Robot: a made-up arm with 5 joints.
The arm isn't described. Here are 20 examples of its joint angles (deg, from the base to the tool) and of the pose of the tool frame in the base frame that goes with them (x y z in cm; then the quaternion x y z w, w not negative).
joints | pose
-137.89 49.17 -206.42 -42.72 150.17 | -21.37 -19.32 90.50 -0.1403 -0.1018 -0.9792 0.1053
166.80 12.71 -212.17 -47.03 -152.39 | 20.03 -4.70 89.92 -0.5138 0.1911 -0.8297 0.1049
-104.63 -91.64 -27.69 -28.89 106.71 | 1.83 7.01 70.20 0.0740 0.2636 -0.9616 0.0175
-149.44 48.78 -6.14 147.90 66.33 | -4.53 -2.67 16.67 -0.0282 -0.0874 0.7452 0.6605
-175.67 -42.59 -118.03 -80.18 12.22 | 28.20 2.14 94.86 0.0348 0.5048 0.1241 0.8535
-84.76 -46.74 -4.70 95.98 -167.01 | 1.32 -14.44 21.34 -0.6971 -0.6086 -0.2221 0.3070
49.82 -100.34 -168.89 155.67 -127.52 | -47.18 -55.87 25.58 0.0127 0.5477 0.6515 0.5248
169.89 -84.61 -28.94 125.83 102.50 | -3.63 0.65 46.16 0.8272 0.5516 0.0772 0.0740
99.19 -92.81 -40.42 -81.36 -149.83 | 4.22 -26.07 66.93 0.1684 -0.2450 0.8631 0.4083
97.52 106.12 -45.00 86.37 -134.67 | 1.38 -10.47 -18.38 0.1231 -0.2514 0.9100 0.3058
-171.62 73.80 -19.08 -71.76 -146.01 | -19.93 -2.94 -13.12 0.9644 -0.2192 -0.1381 0.0535
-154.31 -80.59 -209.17 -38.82 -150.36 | 63.00 30.31 -0.62 -0.9621 0.0332 -0.2398 0.1257
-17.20 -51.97 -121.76 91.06 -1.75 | -17.52 5.42 100.00 0.7440 -0.1009 0.6514 0.1087
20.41 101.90 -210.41 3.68 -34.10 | 74.39 27.68 40.68 0.5422 0.2793 0.7868 0.0944
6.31 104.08 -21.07 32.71 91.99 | -18.57 -2.05 -10.55 0.3901 -0.3617 -0.5538 0.6405
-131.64 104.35 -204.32 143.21 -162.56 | -48.06 -54.06 9.68 -0.8960 -0.2478 -0.3094 0.2001
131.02 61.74 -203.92 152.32 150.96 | -39.59 45.51 60.71 0.9810 -0.1725 0.0687 0.0556
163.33 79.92 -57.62 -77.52 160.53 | -42.25 12.65 -19.10 -0.8859 -0.0216 0.4406 0.1438
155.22 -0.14 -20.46 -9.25 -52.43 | -38.72 17.88 19.15 0.2309 -0.9383 -0.1607 0.2013
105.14 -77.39 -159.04 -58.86 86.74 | 21.04 -77.75 40.67 0.8339 0.1351 0.0554 0.5323
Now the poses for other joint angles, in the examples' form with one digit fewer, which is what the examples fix.
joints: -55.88 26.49 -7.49 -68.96 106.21
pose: 17.7 -26.1 9.9 -0.141 0.895 -0.382 0.180
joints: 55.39 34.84 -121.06 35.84 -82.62
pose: 46.8 67.8 55.3 0.324 0.845 0.414 0.100
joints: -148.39 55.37 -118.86 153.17 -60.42
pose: -55.8 -34.3 19.5 -0.510 0.492 -0.175 0.683
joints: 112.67 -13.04 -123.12 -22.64 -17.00
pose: -6.4 15.3 109.5 -0.078 -0.166 -0.660 0.729
